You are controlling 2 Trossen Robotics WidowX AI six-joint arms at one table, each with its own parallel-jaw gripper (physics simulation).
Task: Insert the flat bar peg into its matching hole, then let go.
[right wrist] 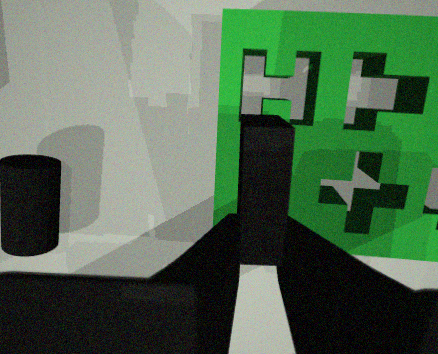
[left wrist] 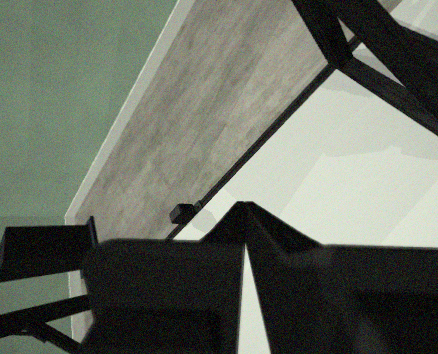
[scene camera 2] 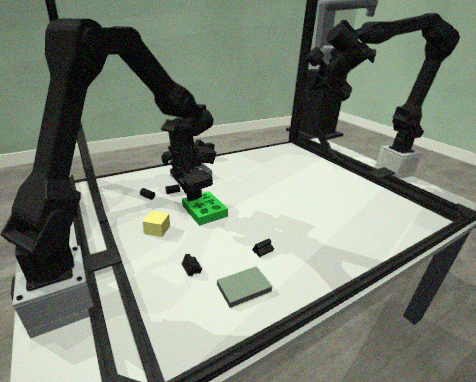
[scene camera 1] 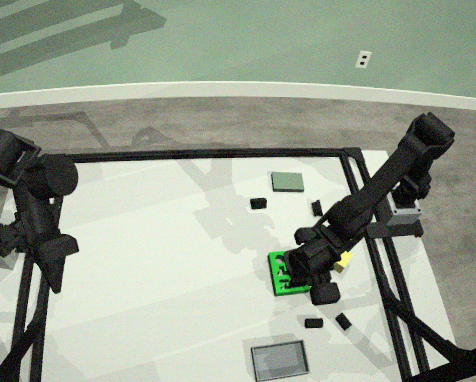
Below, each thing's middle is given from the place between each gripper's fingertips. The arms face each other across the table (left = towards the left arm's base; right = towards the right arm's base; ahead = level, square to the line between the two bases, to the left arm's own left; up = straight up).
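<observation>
Measured from my right hand, the green hole block [scene camera 2: 208, 208] is 30 mm below, 40 mm ahead and 30 mm to the left. The grey slab [scene camera 2: 246, 285] is 30 mm below my right hand too, but 320 mm ahead of it and 40 mm to the right of it.
From my left hand, I find the green hole block 27 cm below, 48 cm to the right and 11 cm ahead. The grey slab is 27 cm below my left hand, 39 cm ahead of it and 54 cm to the right of it.
</observation>
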